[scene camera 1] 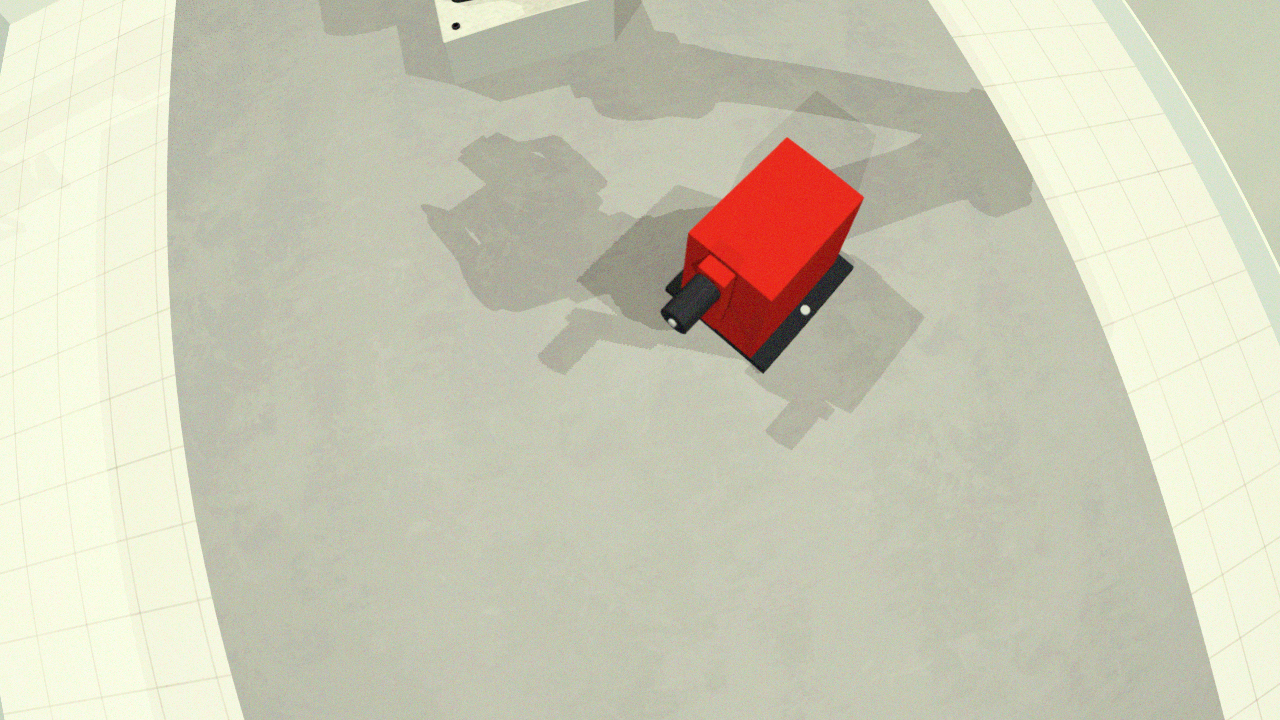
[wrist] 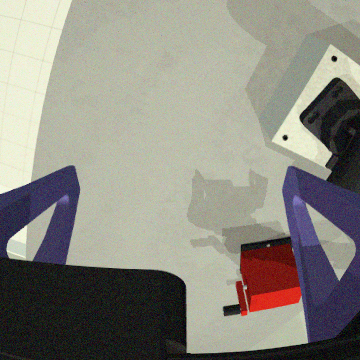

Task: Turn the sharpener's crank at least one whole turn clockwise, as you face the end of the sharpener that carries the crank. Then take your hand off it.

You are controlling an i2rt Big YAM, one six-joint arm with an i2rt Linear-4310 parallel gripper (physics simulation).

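Frame: origin at the arm's base, x ahead, y left, z up, level; millimetres.
Where they show: gripper, between the fingertips: (wrist: pixel 180 177); arm's base, origin of its link: (wrist: pixel 340 120).
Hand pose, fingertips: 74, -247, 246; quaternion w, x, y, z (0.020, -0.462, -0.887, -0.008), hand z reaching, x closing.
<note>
Each offset is from my fingertips to the top centre of the thing, as dx, dy, dz. "spot": to the spot under its first point. Level surfaces: height alone.
The red sharpener {spot: +264, +437, -197} (scene camera 1: pixel 776 219) (wrist: pixel 272 275) stands on its black base (scene camera 1: pixel 810 313) (wrist: pixel 255 244) on the grey surface. Its crank is at the lower left end in the scene view: a short red arm (scene camera 1: pixel 716 268) (wrist: pixel 241 298) with a black handle {spot: +330, +367, -180} (scene camera 1: pixel 691 304) (wrist: pixel 231 310). The arm and handle stand high, near the top of the body. My gripper (wrist: pixel 180 177) is open and empty, with its two purple fingers wide apart. In the wrist view the right finger covers part of the sharpener's body; the crank shows between the fingers, apart from them. The gripper does not show in the scene view.
A pale block with black fittings, the robot's mount (scene camera 1: pixel 528 49) (wrist: pixel 300 145), stands at the top of the scene view and at the right of the wrist view. A white tiled strip (scene camera 1: pixel 71 402) (wrist: pixel 25 75) borders the grey surface {dz -325} (scene camera 1: pixel 537 537).
</note>
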